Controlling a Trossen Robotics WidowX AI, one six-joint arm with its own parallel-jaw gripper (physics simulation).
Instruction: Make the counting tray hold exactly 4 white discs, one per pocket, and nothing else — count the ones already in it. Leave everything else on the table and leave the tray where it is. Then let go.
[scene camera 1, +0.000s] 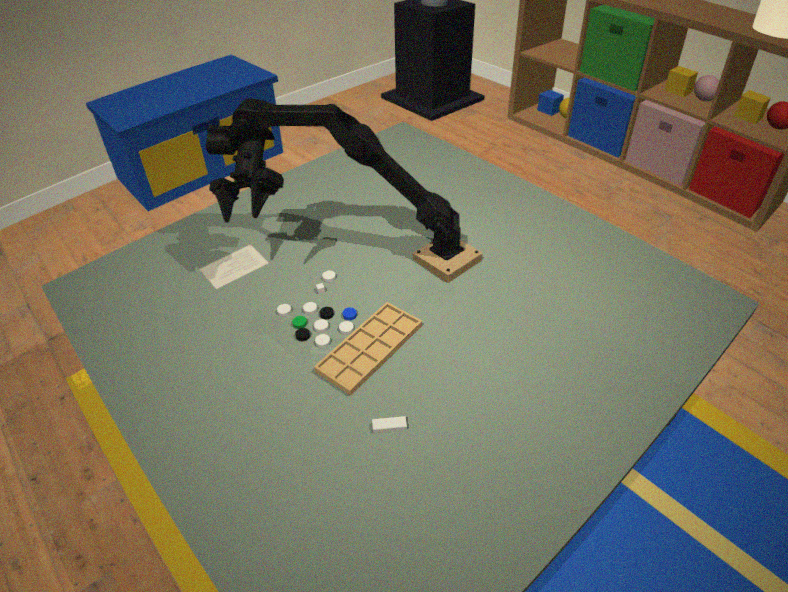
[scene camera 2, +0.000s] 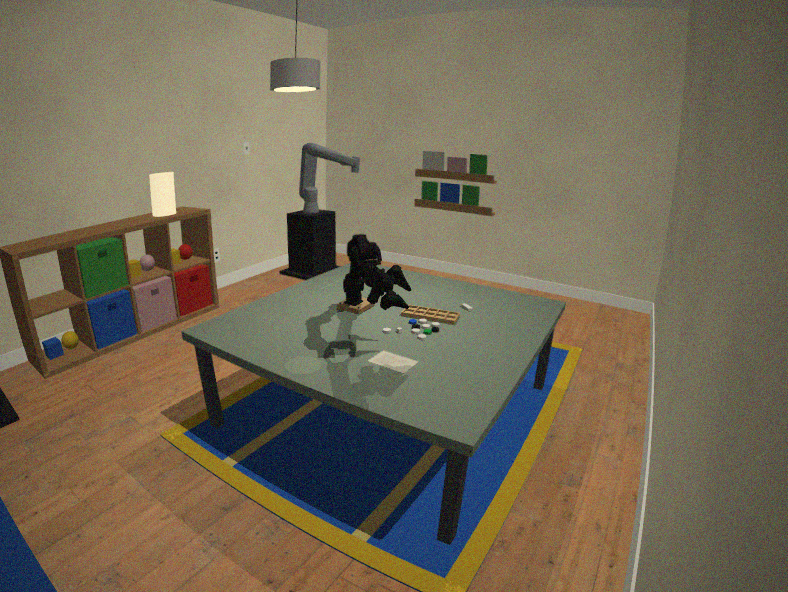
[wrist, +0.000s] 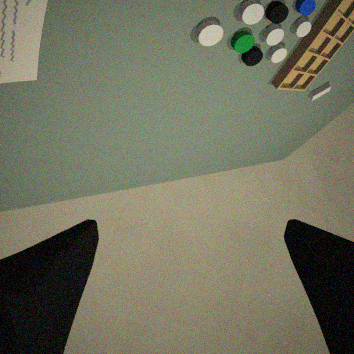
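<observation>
The wooden counting tray (scene camera 1: 331, 382) (scene camera 2: 429, 317) (wrist: 303, 47) lies flat; its pockets show bare wood in scene camera 1. Several loose white discs lie on the table left of it, among them one (scene camera 1: 345, 326) (wrist: 303, 27) close to its long side, one (scene camera 1: 322, 340) (wrist: 278, 54), one (scene camera 1: 321, 324) (wrist: 274, 35), one (scene camera 1: 309, 307) (wrist: 253, 14), one (scene camera 1: 284, 309) (wrist: 211, 35) at the left and one (scene camera 1: 328, 275) (scene camera 2: 386, 330) farther back. My gripper (scene camera 1: 242, 218) (scene camera 2: 408, 298) (wrist: 195, 231) is open and empty, raised above the table, away from discs and tray.
Among the white discs lie black discs (scene camera 1: 326, 312) (scene camera 1: 302, 334), a green disc (scene camera 1: 299, 321) (wrist: 243, 41) and a blue disc (scene camera 1: 349, 313) (wrist: 305, 6). A small white cube (scene camera 1: 320, 288), a white bar (scene camera 1: 389, 423) (wrist: 321, 92) and a paper sheet (scene camera 1: 234, 266) (scene camera 2: 393, 361) also lie on the table.
</observation>
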